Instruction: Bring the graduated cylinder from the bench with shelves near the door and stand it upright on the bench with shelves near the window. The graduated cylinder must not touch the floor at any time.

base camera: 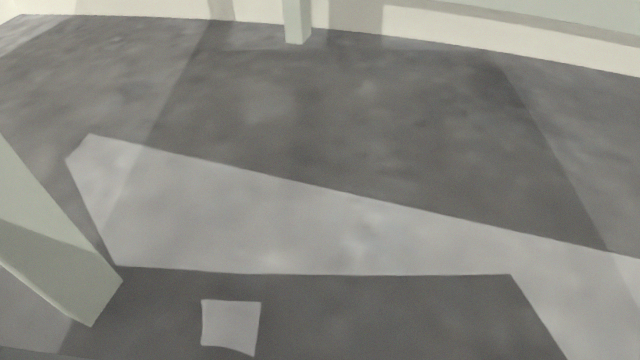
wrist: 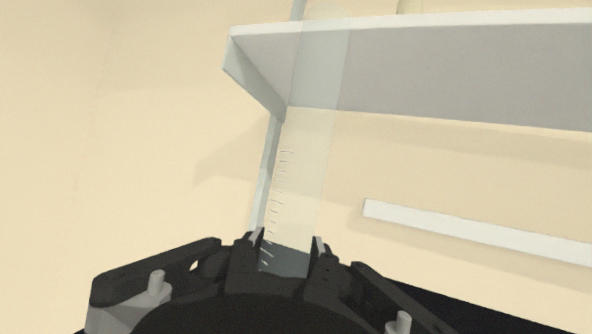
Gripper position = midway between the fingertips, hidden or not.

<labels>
my gripper: wrist 287, 242; not seen in the base camera view (out of frame)
graduated cylinder: wrist 290, 224; not seen in the base camera view (out of frame)
</labels>
